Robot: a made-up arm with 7 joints.
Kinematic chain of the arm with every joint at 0, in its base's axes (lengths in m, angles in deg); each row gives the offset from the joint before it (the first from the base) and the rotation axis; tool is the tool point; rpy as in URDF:
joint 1: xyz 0 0 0.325 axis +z
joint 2: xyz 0 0 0 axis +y
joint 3: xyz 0 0 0.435 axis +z
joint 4: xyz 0.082 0 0 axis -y
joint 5: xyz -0.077 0 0.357 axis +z
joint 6: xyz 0 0 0 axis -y
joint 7: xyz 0.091 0 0 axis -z
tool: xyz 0 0 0 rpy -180 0 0
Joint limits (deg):
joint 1: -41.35..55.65
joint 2: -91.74..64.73
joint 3: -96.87..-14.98
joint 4: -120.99..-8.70
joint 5: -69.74..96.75
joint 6: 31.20..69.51
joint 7: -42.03..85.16
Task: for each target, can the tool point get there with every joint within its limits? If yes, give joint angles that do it. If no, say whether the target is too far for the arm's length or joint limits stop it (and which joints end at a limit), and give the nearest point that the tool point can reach.
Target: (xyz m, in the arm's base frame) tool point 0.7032 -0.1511 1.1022
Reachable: no: too far | nearest point 0.5929 -0.1274 0.9802 | short by 0.166 m
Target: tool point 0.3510 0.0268 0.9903
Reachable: yes | joints 34.27 -13.01 -25.53 -73.15 32.55 45.51 66.67
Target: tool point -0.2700 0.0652 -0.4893
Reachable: no: joint limits stop it (at a limit: joint 1, joint 2, joint 3, joint 4, joint 5, joint 6) | nearest point -0.4917 -0.1563 0.1900 | short by 0.748 m
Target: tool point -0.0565 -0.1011 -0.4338
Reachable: no: joint limits stop it (at a limit: joint 1, joint 2, joint 3, joint 4) | nearest point 0.2304 -0.3505 0.0172 | short by 0.590 m
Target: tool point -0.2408 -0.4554 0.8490
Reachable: yes | joints -8.63 -14.90 -87.46 -78.42 -48.38 41.64 46.09
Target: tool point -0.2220 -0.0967 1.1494
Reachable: yes | joints -32.92 -26.60 -42.66 -37.35 23.85 55.87 51.87
